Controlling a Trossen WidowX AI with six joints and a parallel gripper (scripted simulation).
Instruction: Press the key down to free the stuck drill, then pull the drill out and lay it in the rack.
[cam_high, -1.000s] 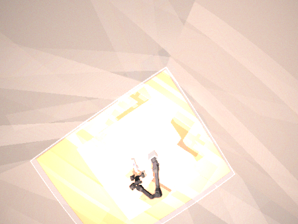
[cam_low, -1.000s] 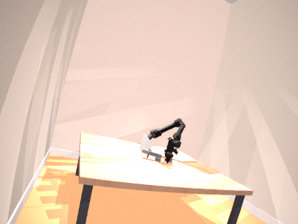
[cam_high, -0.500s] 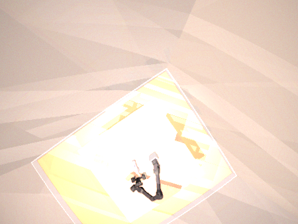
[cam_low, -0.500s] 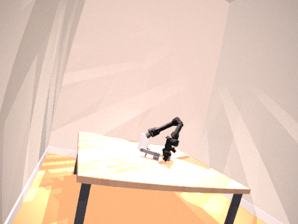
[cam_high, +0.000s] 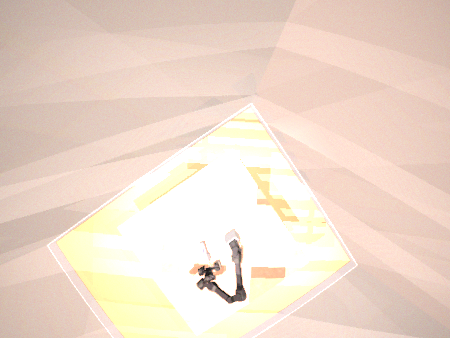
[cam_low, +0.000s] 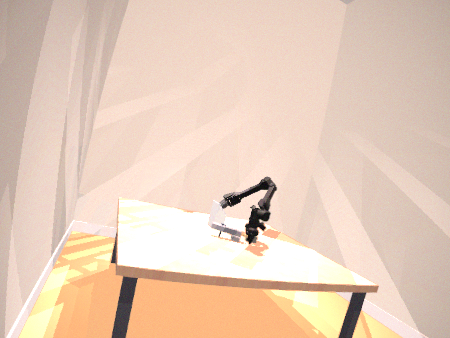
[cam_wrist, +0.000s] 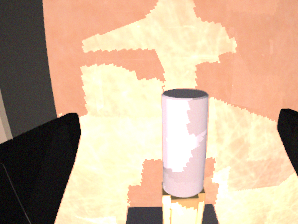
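Right now my gripper tip is 20 mm past the drill, 40 mm to the left of it and 40 mm below it.
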